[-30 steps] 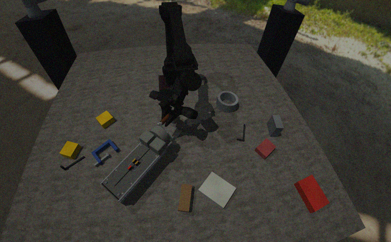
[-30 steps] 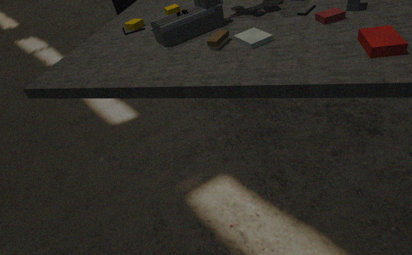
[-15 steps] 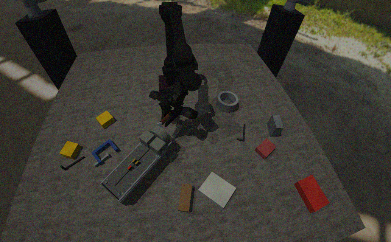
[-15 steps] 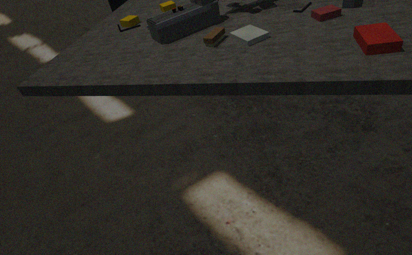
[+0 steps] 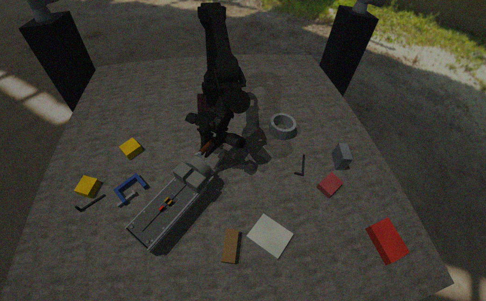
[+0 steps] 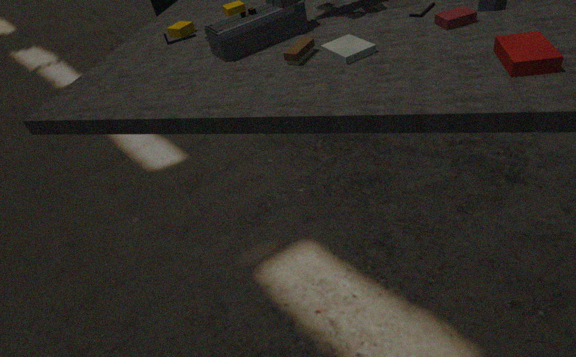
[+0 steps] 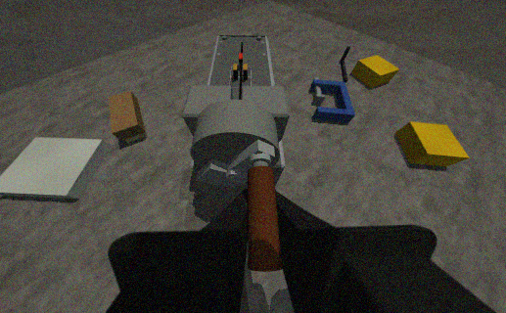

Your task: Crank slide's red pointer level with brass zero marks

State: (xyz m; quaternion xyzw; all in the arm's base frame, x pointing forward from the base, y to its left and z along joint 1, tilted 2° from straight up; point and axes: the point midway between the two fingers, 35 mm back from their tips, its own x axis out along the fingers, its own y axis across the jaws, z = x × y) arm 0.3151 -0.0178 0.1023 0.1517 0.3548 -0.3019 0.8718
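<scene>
My gripper tip is now 10 mm past the brown crank handle, 10 mm to the right of it and 30 mm below it. The rest, counted from my gripper tip: white plate 230 mm ahead, 170 mm to the left, 80 mm below; red pointer 160 mm ahead, 110 mm to the right, 10 mm below; brown block 250 mm ahead, 60 mm to the left, 80 mm below.
</scene>
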